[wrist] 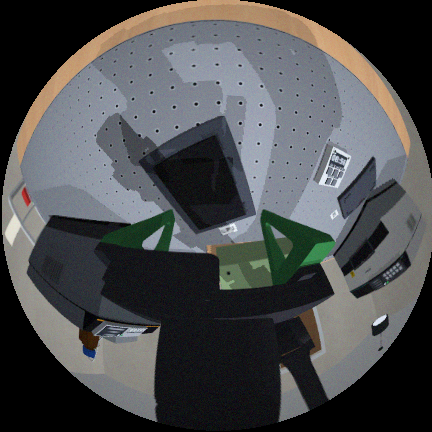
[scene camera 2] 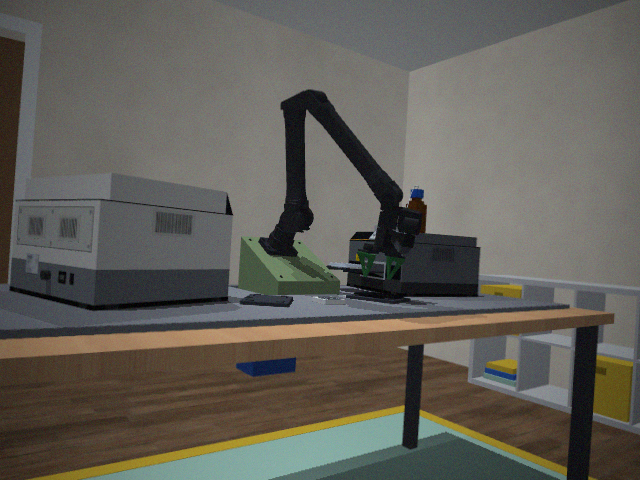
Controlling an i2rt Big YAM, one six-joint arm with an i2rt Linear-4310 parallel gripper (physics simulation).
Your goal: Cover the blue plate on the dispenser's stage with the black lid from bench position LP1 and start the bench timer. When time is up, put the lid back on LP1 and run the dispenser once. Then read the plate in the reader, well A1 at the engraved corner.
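Pixels of known places: gripper, fingertip midpoint: (wrist: 217,213) (scene camera 2: 377,278); arm's base, link origin: (scene camera 2: 277,248).
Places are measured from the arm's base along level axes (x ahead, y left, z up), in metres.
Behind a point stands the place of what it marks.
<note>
The black lid (scene camera 2: 374,297) @[x 0.351, y 0.134, z -0.125 m] (wrist: 205,177) @[x 0.352, y 0.168, z -0.118 m] lies flat on the bench beside the LP1 label (wrist: 228,229) @[x 0.228, y 0.134, z -0.135 m], turned at an angle in the wrist view. My gripper (scene camera 2: 378,276) @[x 0.333, y 0.157, z -0.069 m] (wrist: 217,213) @[x 0.333, y 0.157, z -0.069 m] is open and empty, its green fingers pointing down a little above the lid. The dark grey dispenser (scene camera 2: 439,263) @[x 0.292, y 0.493, z -0.017 m] (wrist: 55,270) @[x 0.291, y 0.481, z 0.013 m] stands at the right of the scene view. A pale flat piece (scene camera 2: 341,266) @[x 0.094, y 0.209, z -0.048 m] juts out at its stage; the blue plate cannot be made out. The bench timer (scene camera 2: 330,299) @[x 0.388, y -0.062, z -0.123 m] (wrist: 334,166) @[x 0.374, y -0.048, z -0.123 m] lies apart from the lid. The grey reader (scene camera 2: 165,253) @[x 0.349, y -0.508, z -0.018 m] (wrist: 385,235) @[x 0.262, y -0.326, z -0.002 m] stands at the left of the scene view.
A dark flat pad (scene camera 2: 266,300) @[x 0.366, y -0.249, z -0.125 m] (wrist: 357,187) @[x 0.335, y -0.184, z -0.126 m] lies between the timer and the reader. The green wedge base (scene camera 2: 253,268) @[x 0.033, y -0.107, z -0.067 m] (wrist: 242,275) @[x 0.120, y 0.104, z -0.075 m] carries the arm. A brown bottle with a blue cap (scene camera 2: 424,214) @[x 0.064, y 0.655, z 0.174 m] (wrist: 89,339) @[x 0.046, y 0.614, z 0.190 m] stands by the dispenser. A small label (wrist: 334,214) @[x 0.240, y -0.160, z -0.135 m] lies near the pad.
</note>
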